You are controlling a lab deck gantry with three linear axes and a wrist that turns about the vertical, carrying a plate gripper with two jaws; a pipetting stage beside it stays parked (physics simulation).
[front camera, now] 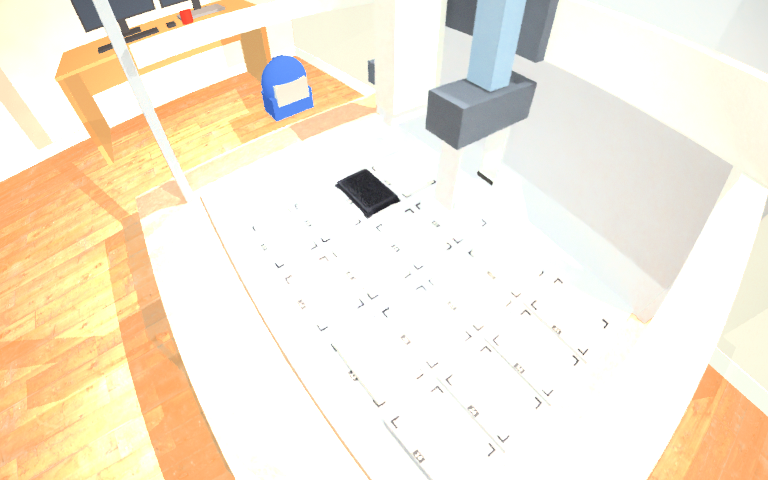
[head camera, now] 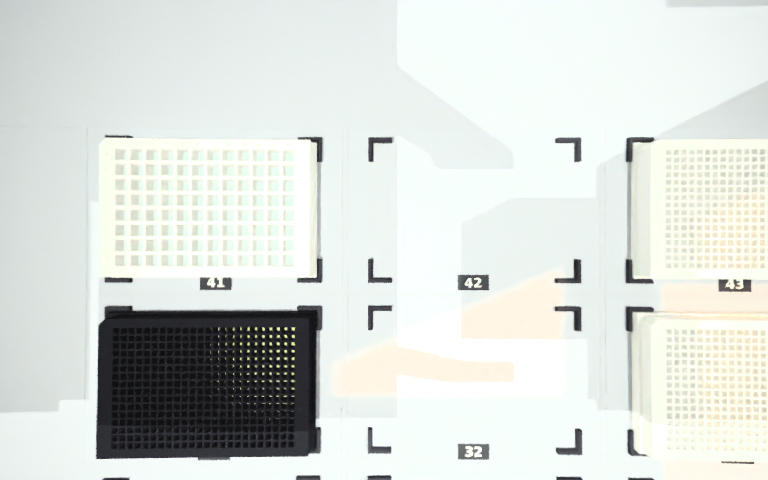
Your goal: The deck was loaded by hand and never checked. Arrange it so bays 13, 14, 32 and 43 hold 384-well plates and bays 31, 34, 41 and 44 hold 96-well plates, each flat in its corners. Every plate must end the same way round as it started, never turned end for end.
Scene:
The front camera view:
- my gripper: 466, 191
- black 384-well plate: 370, 195

